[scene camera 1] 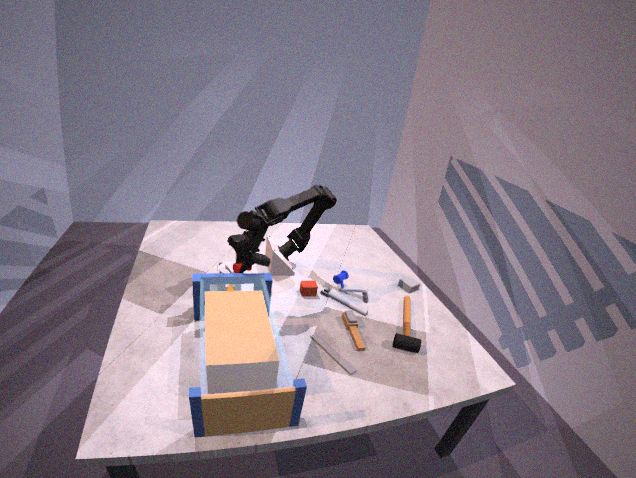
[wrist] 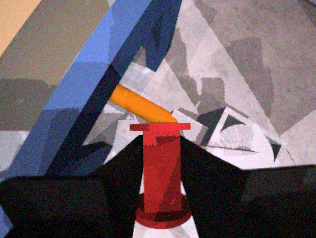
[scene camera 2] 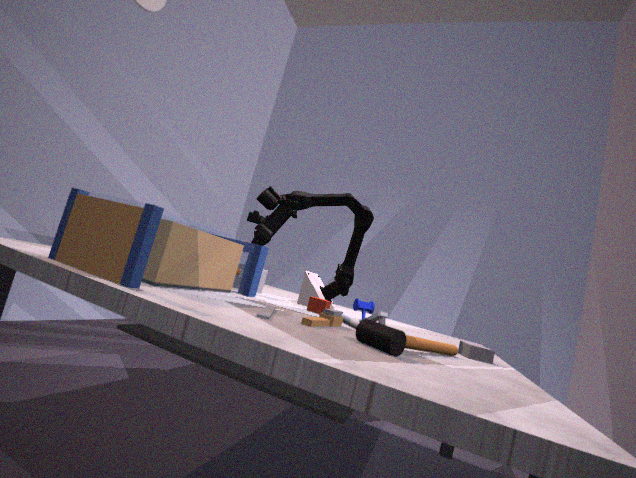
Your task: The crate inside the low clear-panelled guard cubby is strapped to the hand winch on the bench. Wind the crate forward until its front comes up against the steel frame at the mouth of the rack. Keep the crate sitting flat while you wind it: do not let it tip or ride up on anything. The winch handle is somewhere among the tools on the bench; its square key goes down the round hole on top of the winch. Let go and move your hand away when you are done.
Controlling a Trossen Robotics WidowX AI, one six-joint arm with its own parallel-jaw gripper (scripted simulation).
Observation:
In view: my gripper (scene camera 1: pixel 238 272), a red winch handle grip (wrist: pixel 162 201), a mallet (scene camera 2: pixel 390 340) and a pale winch body (wrist: pixel 227 129).
My gripper shows as well in the wrist view (wrist: pixel 158 139) and in scene camera 2 (scene camera 2: pixel 247 251). The wrist view does not show the mallet: it is out of frame.

